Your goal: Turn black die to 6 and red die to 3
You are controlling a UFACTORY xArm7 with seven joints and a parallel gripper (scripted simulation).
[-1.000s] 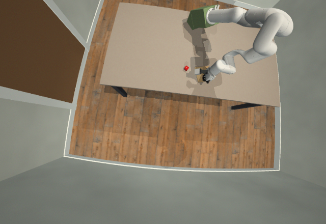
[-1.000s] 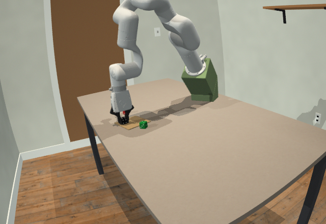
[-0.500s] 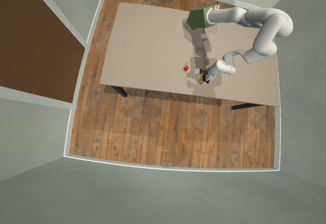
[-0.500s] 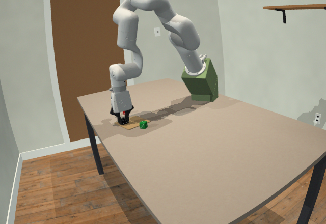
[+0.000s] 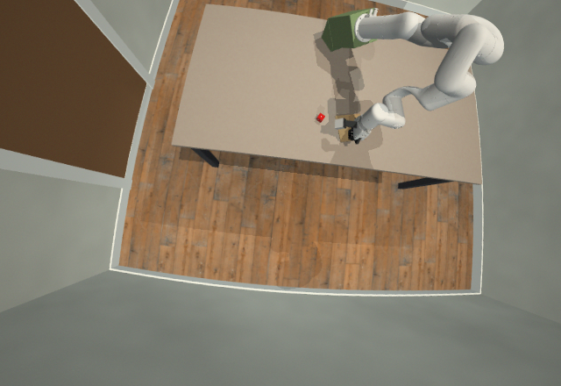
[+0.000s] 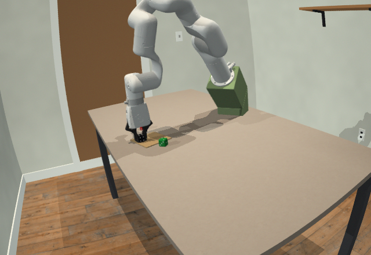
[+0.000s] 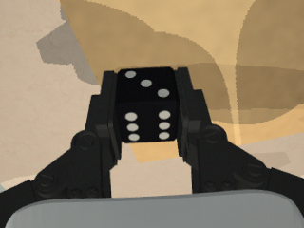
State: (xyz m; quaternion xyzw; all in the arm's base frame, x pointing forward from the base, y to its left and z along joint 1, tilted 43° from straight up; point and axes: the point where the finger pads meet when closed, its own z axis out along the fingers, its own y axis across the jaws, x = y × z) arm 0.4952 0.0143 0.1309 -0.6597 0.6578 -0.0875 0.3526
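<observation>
The black die is 1 cm below my hand. Round my hand: tan mat (4 cm behind, 1 cm to the right, 2 cm below); red die (5 cm behind, 17 cm to the right, 1 cm below); green die (8 cm behind, 9 cm to the left, 1 cm below).
</observation>
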